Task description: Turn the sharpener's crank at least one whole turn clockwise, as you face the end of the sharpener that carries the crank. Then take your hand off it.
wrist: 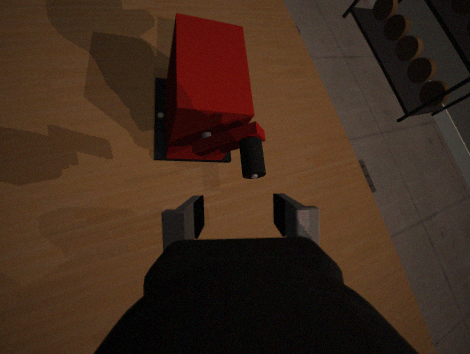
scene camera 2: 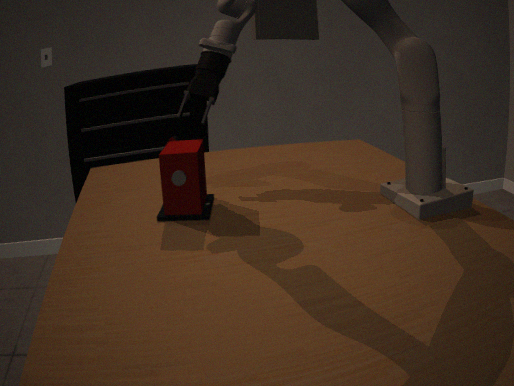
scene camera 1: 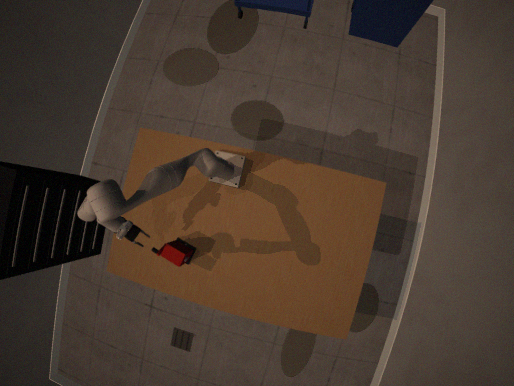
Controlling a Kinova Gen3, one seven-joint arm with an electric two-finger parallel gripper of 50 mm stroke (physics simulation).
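The red sharpener stands upright on its black base on the wooden table. In the wrist view its red crank arm reaches from the pivot on the end face toward the right, with a black handle at its outer end, pointing toward the gripper. My gripper is open and empty. It is apart from the crank, off that end of the sharpener, and above the table. In scene camera 2 the sharpener's body hides most of the crank.
The wooden table carries the arm's white base plate. A black slatted chair stands beyond the table edge near the gripper. In the wrist view a dark rack holding round brown things stands past the table edge.
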